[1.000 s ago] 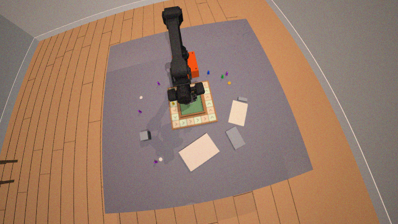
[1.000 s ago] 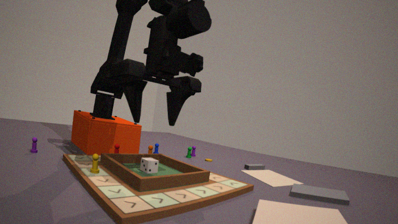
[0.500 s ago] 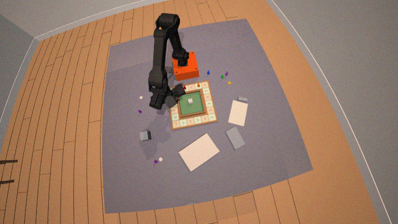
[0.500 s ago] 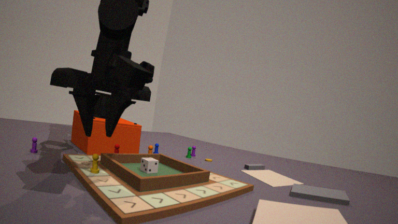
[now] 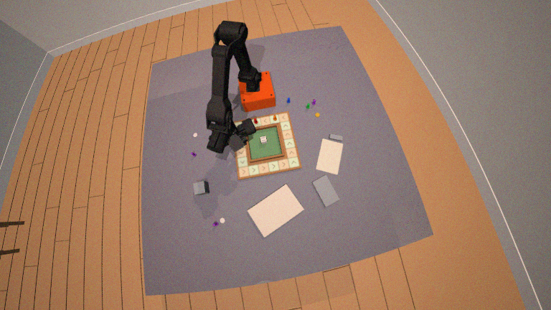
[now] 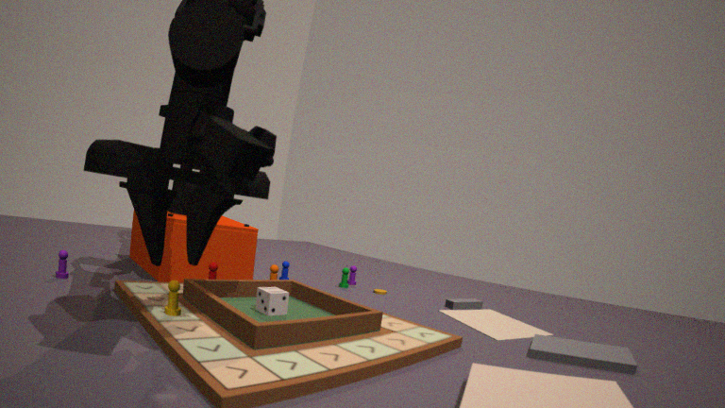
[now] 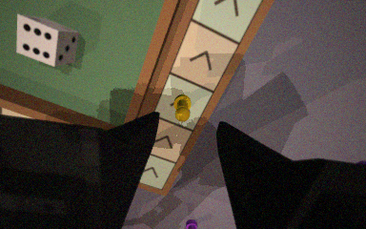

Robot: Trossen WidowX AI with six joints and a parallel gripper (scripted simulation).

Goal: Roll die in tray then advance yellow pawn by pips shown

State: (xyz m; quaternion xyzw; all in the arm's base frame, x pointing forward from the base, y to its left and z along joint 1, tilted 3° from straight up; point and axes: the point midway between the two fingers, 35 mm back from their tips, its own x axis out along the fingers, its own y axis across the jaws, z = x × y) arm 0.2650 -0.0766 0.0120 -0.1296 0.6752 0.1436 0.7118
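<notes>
Now: gripper tip 3 cm above the yellow pawn. Also, from my gripper tip: white die (11 cm to the left, 4 cm below, 1 cm behind); red pawn (11 cm behind, 8 cm to the left, 3 cm below); tray (12 cm to the left, 6 cm below).
</notes>
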